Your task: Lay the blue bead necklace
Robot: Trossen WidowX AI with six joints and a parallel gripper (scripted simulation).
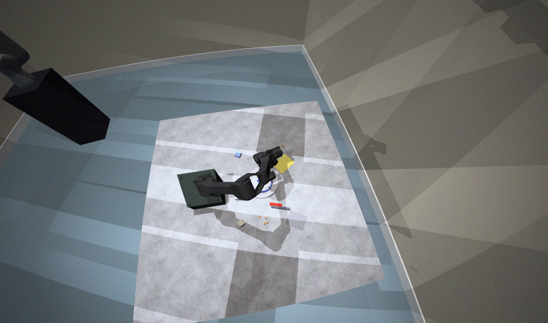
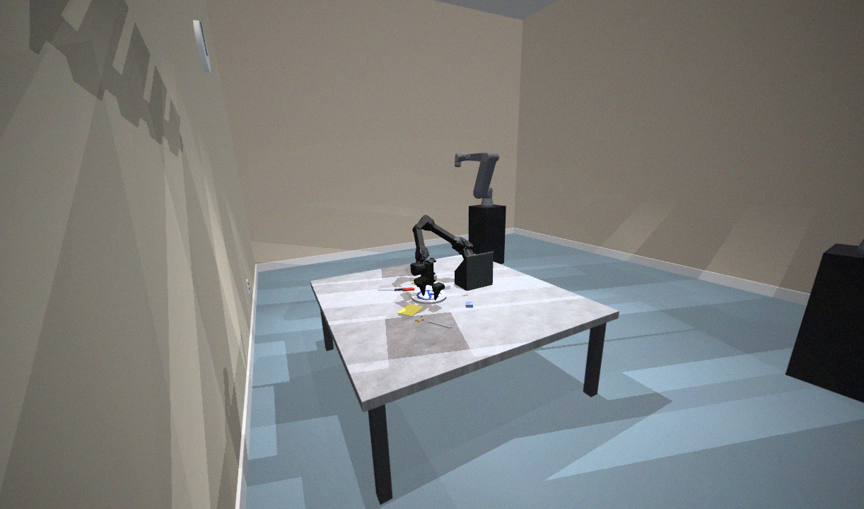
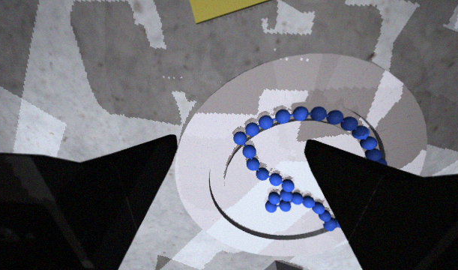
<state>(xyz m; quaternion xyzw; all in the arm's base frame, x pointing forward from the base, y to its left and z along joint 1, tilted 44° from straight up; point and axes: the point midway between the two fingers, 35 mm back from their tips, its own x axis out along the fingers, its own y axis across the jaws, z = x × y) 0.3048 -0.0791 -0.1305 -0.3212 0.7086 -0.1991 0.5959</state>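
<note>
Now: gripper tip 6 cm to the left of the round white bead board, 3 cm past it and 1 cm above it. Round my gripper tip: blue block 18 cm to the left, 14 cm behind, 1 cm below; yellow sheet 14 cm ahead, 3 cm to the left, 2 cm below; grey tool 23 cm to the right, 2 cm ahead, 1 cm below.
</note>
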